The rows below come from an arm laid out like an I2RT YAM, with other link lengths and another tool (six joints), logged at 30 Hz.
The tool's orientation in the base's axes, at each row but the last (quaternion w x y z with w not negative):
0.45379, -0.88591, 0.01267, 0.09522
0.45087, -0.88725, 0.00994, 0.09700
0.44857, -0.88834, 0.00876, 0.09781
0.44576, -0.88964, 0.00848, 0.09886
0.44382, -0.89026, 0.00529, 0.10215
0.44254, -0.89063, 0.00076, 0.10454
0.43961, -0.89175, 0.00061, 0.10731
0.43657, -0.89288, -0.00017, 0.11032
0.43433, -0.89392, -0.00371, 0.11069
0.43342, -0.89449, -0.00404, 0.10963
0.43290, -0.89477, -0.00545, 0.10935
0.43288, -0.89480, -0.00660, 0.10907
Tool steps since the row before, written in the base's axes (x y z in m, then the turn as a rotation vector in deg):
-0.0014, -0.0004, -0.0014, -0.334, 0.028, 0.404
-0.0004, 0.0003, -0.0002, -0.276, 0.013, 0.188
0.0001, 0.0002, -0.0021, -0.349, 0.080, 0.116
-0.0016, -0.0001, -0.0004, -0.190, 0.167, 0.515
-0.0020, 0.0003, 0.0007, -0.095, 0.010, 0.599
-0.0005, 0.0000, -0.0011, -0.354, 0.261, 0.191
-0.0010, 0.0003, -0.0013, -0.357, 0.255, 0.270
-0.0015, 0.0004, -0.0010, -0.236, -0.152, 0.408
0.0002, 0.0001, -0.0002, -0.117, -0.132, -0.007
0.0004, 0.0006, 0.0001, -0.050, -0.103, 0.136
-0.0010, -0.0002, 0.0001, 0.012, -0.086, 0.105
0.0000, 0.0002, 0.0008, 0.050, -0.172, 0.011
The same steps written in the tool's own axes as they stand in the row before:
-0.0011, 0.0015, 0.0007, -0.399, -0.304, -0.155
-0.0003, 0.0000, 0.0004, -0.304, -0.129, -0.053
0.0005, 0.0015, 0.0014, -0.358, -0.104, 0.055
-0.0015, 0.0005, 0.0004, -0.269, -0.489, -0.136
-0.0021, -0.0005, 0.0002, -0.204, -0.469, -0.326
-0.0003, 0.0009, 0.0007, -0.358, -0.276, 0.159
-0.0007, 0.0009, 0.0012, -0.377, -0.334, 0.109
-0.0012, 0.0007, 0.0012, -0.325, -0.201, -0.315
0.0002, 0.0001, 0.0002, -0.126, 0.098, -0.075
0.0004, -0.0005, 0.0003, -0.086, -0.037, -0.151
-0.0010, 0.0001, 0.0000, -0.017, -0.029, -0.132
-0.0001, -0.0007, -0.0003, 0.028, 0.095, -0.150

